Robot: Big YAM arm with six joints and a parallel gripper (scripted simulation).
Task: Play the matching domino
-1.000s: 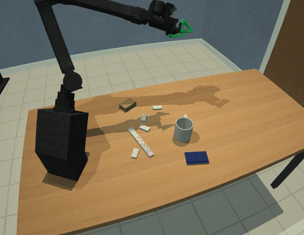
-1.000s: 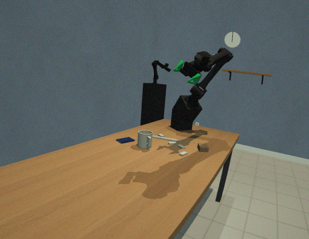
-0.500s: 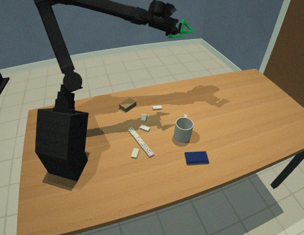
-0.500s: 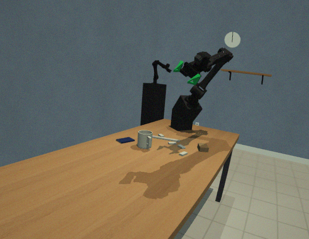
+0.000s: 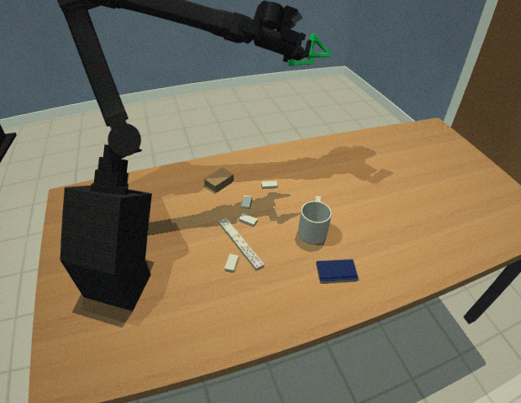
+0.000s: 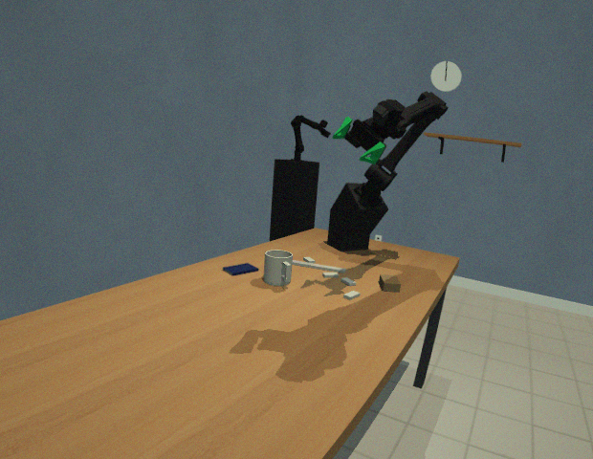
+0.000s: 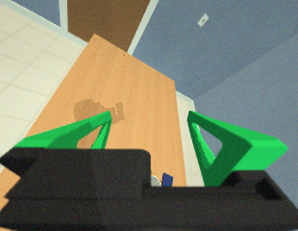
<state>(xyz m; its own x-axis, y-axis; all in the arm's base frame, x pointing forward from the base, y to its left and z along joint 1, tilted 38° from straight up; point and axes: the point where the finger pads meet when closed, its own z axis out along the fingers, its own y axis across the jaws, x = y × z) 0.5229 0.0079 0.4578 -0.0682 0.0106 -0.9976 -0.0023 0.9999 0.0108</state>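
The grey tile lies 140 mm behind my hand, 20 mm to the right of it and 470 mm below it. The rest, counted from my hand: brown block (310 mm behind, 30 mm to the left, 460 mm below).
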